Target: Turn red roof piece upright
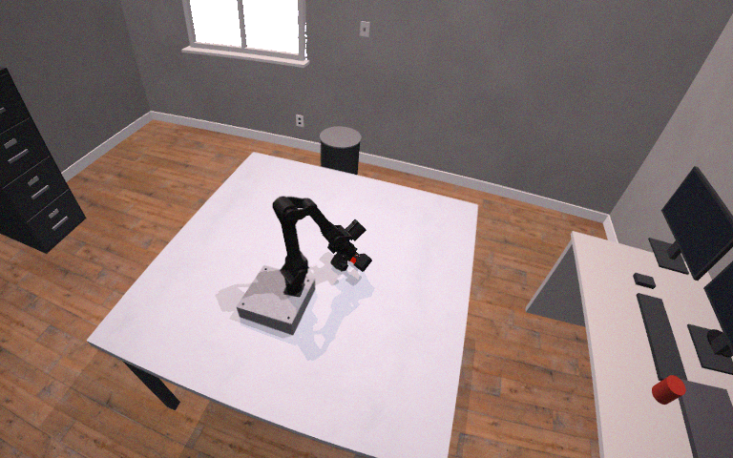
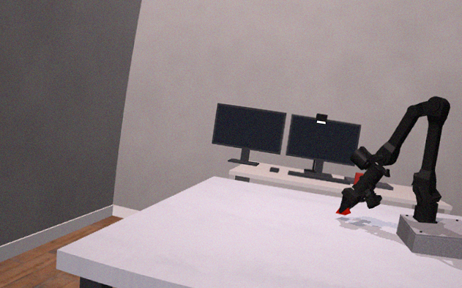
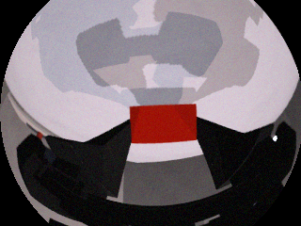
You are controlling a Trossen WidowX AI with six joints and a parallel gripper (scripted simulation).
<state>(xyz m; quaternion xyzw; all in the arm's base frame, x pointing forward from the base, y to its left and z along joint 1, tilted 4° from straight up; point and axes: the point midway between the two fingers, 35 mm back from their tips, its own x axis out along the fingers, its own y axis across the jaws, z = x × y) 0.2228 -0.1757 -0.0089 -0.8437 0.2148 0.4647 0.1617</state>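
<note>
The red roof piece is 10 mm ahead of my hand, 10 mm to the right of it and 30 mm below it.
</note>
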